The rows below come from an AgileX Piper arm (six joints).
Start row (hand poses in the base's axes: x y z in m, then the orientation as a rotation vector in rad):
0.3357, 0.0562, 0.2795, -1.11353, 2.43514, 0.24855
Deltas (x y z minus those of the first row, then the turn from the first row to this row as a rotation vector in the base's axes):
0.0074, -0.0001, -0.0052, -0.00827, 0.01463, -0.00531
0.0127, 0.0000, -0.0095, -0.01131, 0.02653, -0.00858
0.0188, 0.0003, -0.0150, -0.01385, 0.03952, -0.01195
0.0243, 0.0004, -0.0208, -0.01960, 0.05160, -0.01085
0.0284, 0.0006, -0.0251, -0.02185, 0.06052, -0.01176
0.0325, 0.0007, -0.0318, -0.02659, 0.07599, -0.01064
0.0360, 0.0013, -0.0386, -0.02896, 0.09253, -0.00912
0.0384, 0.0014, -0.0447, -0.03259, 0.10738, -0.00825
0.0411, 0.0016, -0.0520, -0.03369, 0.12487, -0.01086
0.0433, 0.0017, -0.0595, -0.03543, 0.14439, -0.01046
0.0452, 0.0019, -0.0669, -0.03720, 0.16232, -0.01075
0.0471, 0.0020, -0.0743, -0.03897, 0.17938, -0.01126
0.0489, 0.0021, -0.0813, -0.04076, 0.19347, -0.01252
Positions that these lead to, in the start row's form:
0.3431, 0.0561, 0.2743, -1.11239, 2.45377, 0.24600
0.3484, 0.0562, 0.2700, -1.11115, 2.46700, 0.24866
0.3545, 0.0565, 0.2645, -1.10967, 2.48104, 0.25257
0.3600, 0.0566, 0.2587, -1.11505, 2.49331, 0.25349
0.3641, 0.0568, 0.2544, -1.11598, 2.50246, 0.25603
0.3682, 0.0569, 0.2477, -1.12136, 2.51730, 0.26030
0.3717, 0.0575, 0.2409, -1.12633, 2.53195, 0.26830
0.3741, 0.0576, 0.2348, -1.13081, 2.54594, 0.27352
0.3768, 0.0578, 0.2275, -1.12998, 2.56300, 0.28242
0.3790, 0.0579, 0.2200, -1.13348, 2.58055, 0.29289
0.3809, 0.0581, 0.2126, -1.13588, 2.59706, 0.30214
0.3828, 0.0582, 0.2052, -1.13784, 2.61292, 0.31083
0.3846, 0.0583, 0.1982, -1.13847, 2.62656, 0.31736

